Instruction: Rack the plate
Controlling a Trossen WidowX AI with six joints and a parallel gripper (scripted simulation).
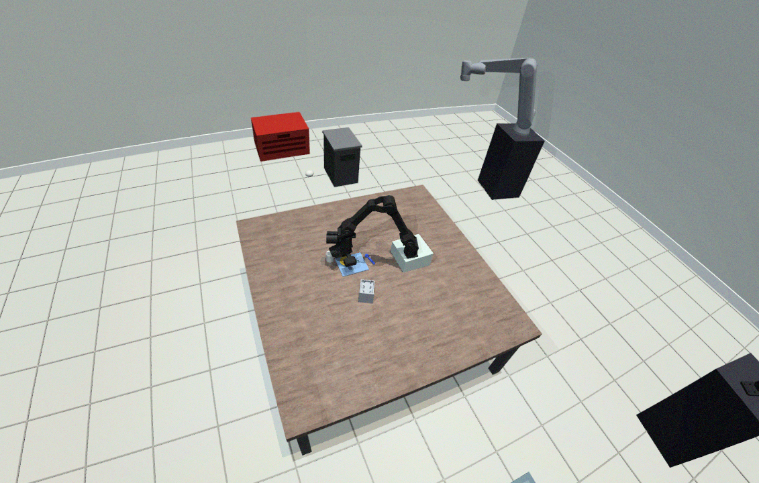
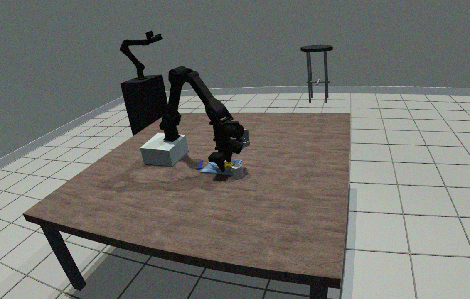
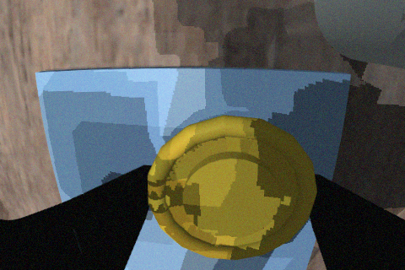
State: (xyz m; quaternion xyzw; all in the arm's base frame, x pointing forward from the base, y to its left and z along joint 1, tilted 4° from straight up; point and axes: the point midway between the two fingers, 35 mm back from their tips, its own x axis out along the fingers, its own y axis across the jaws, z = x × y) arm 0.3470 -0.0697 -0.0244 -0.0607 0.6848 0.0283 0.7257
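My gripper tip is 30 mm past the blue mat, 20 mm to the right of it and 10 mm above it. From my gripper tip the other things lie so: yellow plate 10 mm above; grey dish rack 70 mm behind, 210 mm to the left, 10 mm above; white cup 80 mm ahead, 40 mm to the right, 20 mm above.
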